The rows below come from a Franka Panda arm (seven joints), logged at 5 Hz.
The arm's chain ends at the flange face. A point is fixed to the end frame.
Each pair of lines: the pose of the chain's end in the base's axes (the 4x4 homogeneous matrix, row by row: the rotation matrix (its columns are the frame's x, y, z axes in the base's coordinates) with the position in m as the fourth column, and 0 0 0 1 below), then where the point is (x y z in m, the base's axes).
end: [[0.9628 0.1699 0.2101 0.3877], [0.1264 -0.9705 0.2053 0.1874], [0.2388 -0.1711 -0.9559 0.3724], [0 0 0 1]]
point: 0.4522 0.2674 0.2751
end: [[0.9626 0.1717 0.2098 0.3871], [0.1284 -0.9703 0.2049 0.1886], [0.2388 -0.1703 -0.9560 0.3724], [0 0 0 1]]
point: 0.4515 0.2686 0.2750
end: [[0.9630 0.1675 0.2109 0.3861], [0.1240 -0.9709 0.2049 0.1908], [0.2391 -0.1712 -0.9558 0.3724], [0 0 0 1]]
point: 0.4509 0.2706 0.2751
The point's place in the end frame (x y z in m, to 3 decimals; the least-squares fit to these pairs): 0.049 -0.050 0.123
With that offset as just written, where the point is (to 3 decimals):
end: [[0.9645 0.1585 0.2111 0.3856], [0.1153 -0.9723 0.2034 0.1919], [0.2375 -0.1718 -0.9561 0.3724], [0 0 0 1]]
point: 0.451 0.271 0.275
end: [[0.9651 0.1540 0.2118 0.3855], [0.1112 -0.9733 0.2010 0.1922], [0.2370 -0.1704 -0.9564 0.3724], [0 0 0 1]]
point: 0.451 0.271 0.275
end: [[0.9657 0.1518 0.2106 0.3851], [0.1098 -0.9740 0.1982 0.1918], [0.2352 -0.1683 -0.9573 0.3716], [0 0 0 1]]
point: 0.451 0.270 0.274
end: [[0.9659 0.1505 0.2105 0.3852], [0.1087 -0.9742 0.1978 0.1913], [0.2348 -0.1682 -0.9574 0.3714], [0 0 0 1]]
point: 0.451 0.270 0.274
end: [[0.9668 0.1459 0.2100 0.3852], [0.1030 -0.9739 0.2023 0.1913], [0.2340 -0.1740 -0.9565 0.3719], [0 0 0 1]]
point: 0.451 0.270 0.274
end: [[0.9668 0.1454 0.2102 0.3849], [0.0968 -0.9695 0.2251 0.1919], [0.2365 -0.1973 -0.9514 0.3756], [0 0 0 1]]
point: 0.451 0.273 0.280
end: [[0.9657 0.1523 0.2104 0.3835], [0.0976 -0.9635 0.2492 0.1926], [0.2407 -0.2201 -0.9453 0.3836], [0 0 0 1]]
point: 0.449 0.276 0.290
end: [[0.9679 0.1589 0.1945 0.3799], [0.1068 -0.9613 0.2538 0.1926], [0.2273 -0.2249 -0.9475 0.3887], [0 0 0 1]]
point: 0.443 0.277 0.295
